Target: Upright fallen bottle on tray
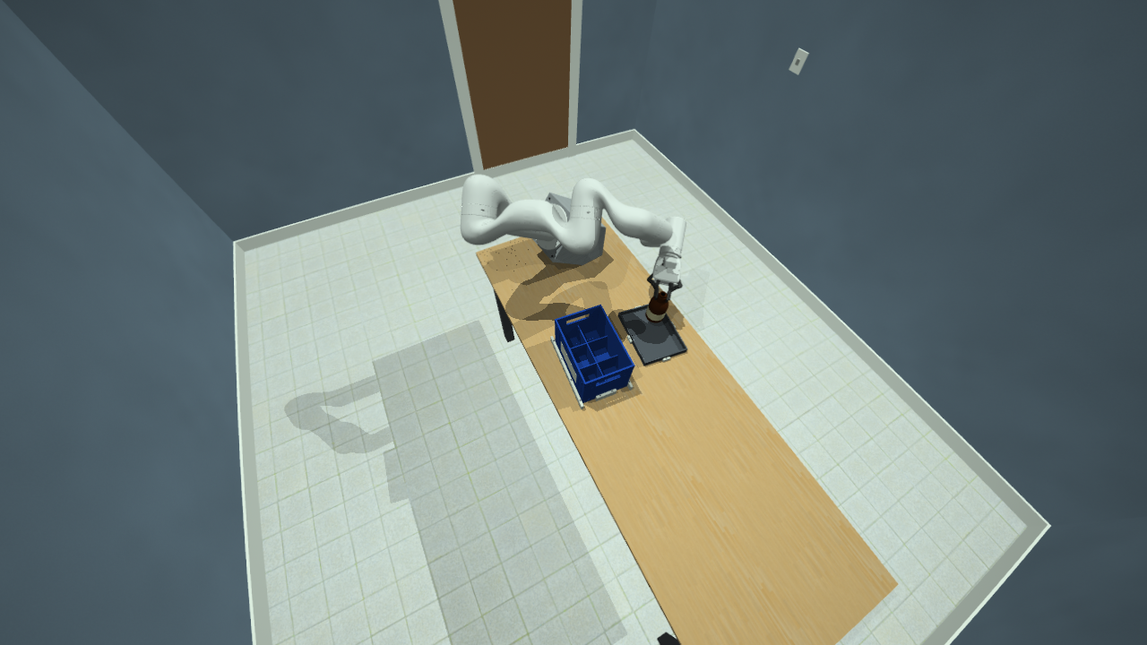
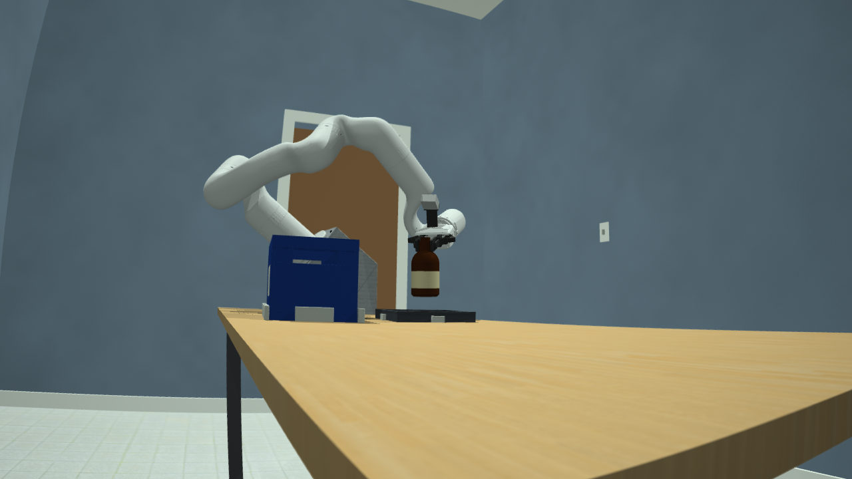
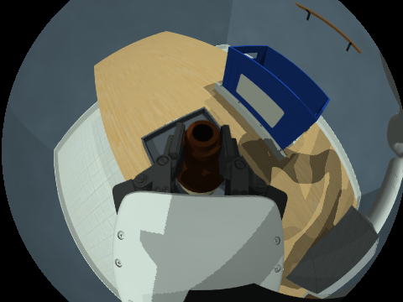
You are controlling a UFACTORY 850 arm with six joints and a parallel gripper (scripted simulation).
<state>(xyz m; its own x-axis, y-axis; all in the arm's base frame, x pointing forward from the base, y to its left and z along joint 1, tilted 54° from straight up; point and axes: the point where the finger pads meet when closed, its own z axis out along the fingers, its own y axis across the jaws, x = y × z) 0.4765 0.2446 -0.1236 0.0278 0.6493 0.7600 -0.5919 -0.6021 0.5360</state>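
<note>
My hand is 6 cm above the bottle. Also, from my hand: dark tray: 4 cm ahead, 2 cm to the right, 19 cm below; then blue crate: 7 cm ahead, 32 cm to the right, 12 cm below.
</note>
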